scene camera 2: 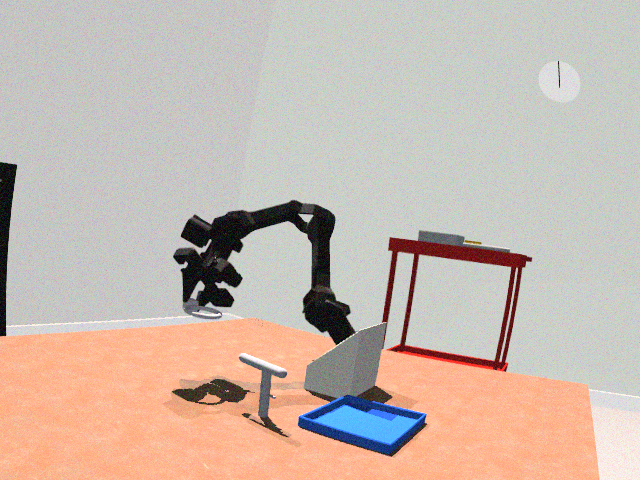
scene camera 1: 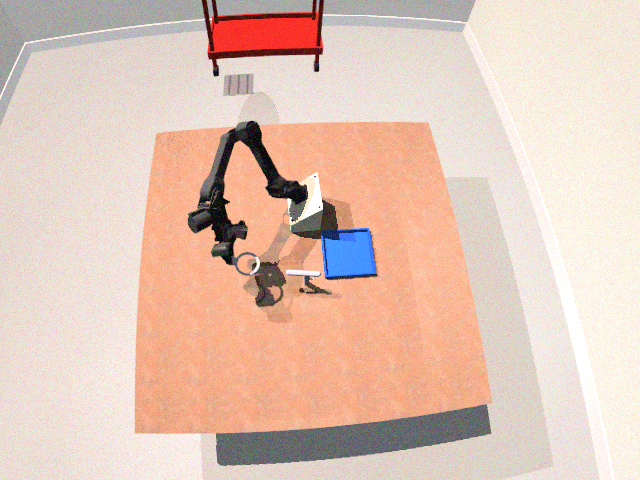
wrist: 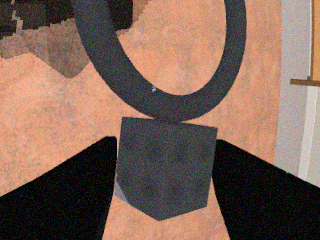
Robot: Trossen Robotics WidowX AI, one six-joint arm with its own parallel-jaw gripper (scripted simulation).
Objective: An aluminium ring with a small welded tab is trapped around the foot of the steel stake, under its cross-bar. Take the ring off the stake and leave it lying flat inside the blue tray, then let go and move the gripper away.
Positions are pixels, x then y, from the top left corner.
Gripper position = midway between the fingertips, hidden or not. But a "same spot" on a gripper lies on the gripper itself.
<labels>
gripper: scene camera 2; scene camera 1; wrist 164,149
same spot on gripper: (scene camera 1: pixel 228 259) = (scene camera 2: pixel 187 289)
</labels>
